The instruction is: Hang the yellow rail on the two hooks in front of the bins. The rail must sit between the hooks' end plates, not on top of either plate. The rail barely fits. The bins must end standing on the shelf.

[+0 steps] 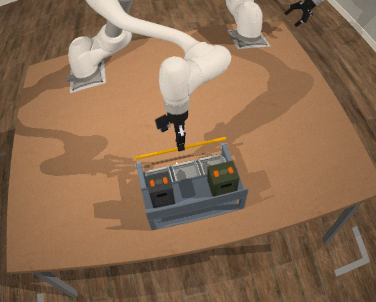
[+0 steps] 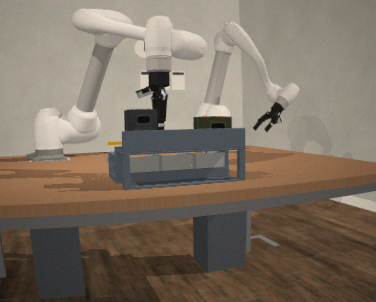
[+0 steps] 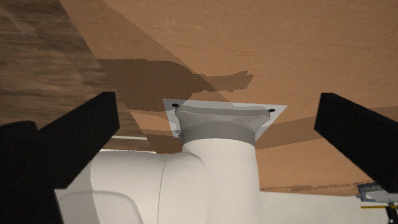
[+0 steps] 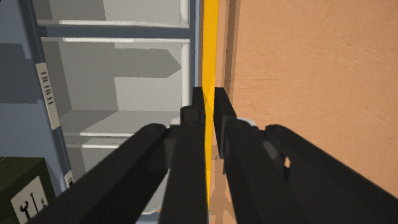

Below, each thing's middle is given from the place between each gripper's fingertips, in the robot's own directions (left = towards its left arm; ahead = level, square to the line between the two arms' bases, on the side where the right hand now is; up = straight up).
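My right gripper: 80 mm above the blue-grey shelf [image 2: 219,139], 130 mm short of it, 10 mm to the left of it.
My left hand: 50 mm above the blue-grey shelf, 1020 mm to the left of it, 900 mm short of it. By its middle, the shelf is nearer to my right gripper than to my left hand.
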